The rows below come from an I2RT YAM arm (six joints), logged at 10 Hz.
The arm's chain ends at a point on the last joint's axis. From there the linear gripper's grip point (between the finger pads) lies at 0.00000 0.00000 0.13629 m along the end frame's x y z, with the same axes.
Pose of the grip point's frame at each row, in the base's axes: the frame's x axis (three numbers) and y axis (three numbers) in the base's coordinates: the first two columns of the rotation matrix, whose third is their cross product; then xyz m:
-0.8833 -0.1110 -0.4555 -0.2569 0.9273 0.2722 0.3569 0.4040 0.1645
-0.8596 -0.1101 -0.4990 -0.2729 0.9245 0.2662 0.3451 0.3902 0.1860
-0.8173 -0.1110 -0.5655 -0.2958 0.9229 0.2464 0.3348 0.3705 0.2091
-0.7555 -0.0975 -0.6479 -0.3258 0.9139 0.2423 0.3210 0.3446 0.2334
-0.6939 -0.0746 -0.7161 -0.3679 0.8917 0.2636 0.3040 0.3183 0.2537
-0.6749 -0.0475 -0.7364 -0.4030 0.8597 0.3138 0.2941 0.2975 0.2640
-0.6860 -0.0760 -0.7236 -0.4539 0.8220 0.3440 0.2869 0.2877 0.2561
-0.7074 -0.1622 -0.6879 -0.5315 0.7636 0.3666 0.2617 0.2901 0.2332
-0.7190 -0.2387 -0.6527 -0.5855 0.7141 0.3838 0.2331 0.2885 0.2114
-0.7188 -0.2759 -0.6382 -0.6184 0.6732 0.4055 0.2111 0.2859 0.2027
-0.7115 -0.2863 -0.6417 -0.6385 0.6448 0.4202 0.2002 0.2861 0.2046
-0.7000 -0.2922 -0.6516 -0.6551 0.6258 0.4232 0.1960 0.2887 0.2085
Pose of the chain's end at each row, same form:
-0.8833 -0.1110 -0.4555 -0.2569 0.9273 0.2722 0.3035 0.3553 0.2800
-0.8596 -0.1101 -0.4990 -0.2729 0.9245 0.2662 0.2862 0.3405 0.2984
-0.8173 -0.1110 -0.5655 -0.2958 0.9229 0.2464 0.2674 0.3203 0.3164
-0.7555 -0.0975 -0.6479 -0.3258 0.9139 0.2423 0.2435 0.2909 0.3318
-0.6939 -0.0746 -0.7161 -0.3679 0.8917 0.2636 0.2197 0.2575 0.3418
-0.6749 -0.0475 -0.7364 -0.4030 0.8597 0.3138 0.2098 0.2282 0.3457
-0.6860 -0.0760 -0.7236 -0.4539 0.8220 0.3440 0.2094 0.2108 0.3377
-0.7074 -0.1622 -0.6879 -0.5315 0.7636 0.3666 0.1982 0.2049 0.3186
-0.7190 -0.2387 -0.6527 -0.5855 0.7141 0.3838 0.1821 0.1988 0.3004
-0.7188 -0.2759 -0.6382 -0.6184 0.6732 0.4055 0.1678 0.1924 0.2919
-0.7115 -0.2863 -0.6417 -0.6385 0.6448 0.4202 0.1602 0.1895 0.2920
-0.7000 -0.2922 -0.6516 -0.6551 0.6258 0.4232 0.1573 0.1901 0.2943

